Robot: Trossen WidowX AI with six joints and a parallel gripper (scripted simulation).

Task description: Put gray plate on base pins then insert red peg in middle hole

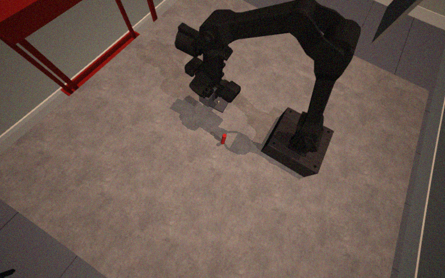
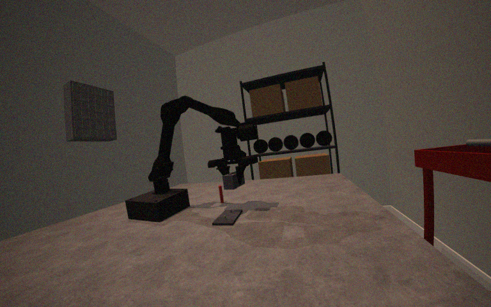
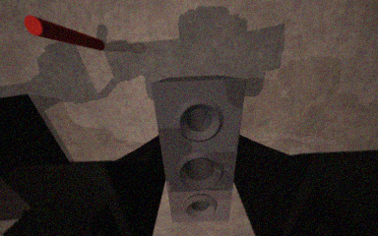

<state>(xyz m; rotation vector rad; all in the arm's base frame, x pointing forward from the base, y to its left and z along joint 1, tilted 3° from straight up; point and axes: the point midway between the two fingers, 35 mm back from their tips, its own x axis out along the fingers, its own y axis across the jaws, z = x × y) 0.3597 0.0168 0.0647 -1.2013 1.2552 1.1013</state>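
The flat dark base is 10 cm below my gripper tip, 7 cm to the right of it and 1 cm behind it. Also, from my gripper tip: gray plate: 3 cm above; then red peg: 12 cm behind, 10 cm to the left, 6 cm below.
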